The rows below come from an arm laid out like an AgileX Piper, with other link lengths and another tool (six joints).
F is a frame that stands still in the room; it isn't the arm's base.
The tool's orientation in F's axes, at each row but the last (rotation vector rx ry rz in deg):
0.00 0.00 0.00
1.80 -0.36 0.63
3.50 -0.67 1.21
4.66 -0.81 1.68
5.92 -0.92 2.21
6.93 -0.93 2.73
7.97 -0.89 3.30
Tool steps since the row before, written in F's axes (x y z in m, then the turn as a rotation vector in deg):
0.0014 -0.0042 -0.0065 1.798 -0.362 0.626
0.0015 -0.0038 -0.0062 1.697 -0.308 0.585
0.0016 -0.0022 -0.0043 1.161 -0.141 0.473
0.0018 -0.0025 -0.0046 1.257 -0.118 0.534
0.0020 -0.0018 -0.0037 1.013 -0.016 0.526
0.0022 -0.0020 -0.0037 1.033 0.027 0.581
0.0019 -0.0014 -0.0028 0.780 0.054 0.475
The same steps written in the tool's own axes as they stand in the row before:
0.0014 -0.0042 -0.0065 1.798 -0.362 0.626
0.0014 -0.0040 -0.0061 1.697 -0.308 0.584
0.0015 -0.0025 -0.0042 1.164 -0.137 0.468
0.0017 -0.0029 -0.0044 1.261 -0.112 0.526
0.0019 -0.0022 -0.0035 1.021 -0.002 0.511
0.0020 -0.0025 -0.0035 1.044 0.047 0.560
0.0018 -0.0019 -0.0026 0.791 0.073 0.454

